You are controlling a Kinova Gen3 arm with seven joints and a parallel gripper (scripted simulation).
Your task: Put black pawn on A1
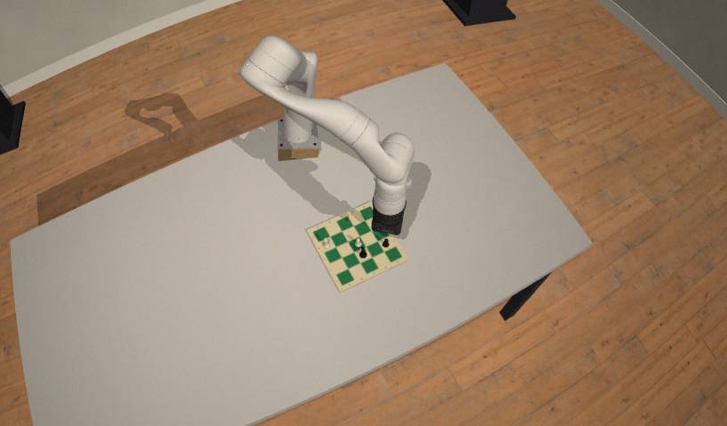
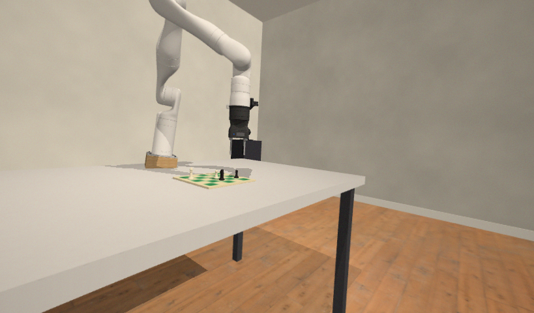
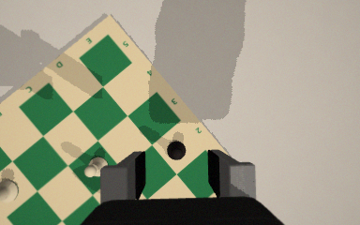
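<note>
My gripper is now 100 mm above the black pawn. From my hand the other things lie so: chessboard (110 mm below, 80 mm to the right, 30 mm behind); then black knight (90 mm below, 70 mm to the right, 10 mm ahead); then white pawn (100 mm below, 70 mm to the right, 30 mm behind).
</note>
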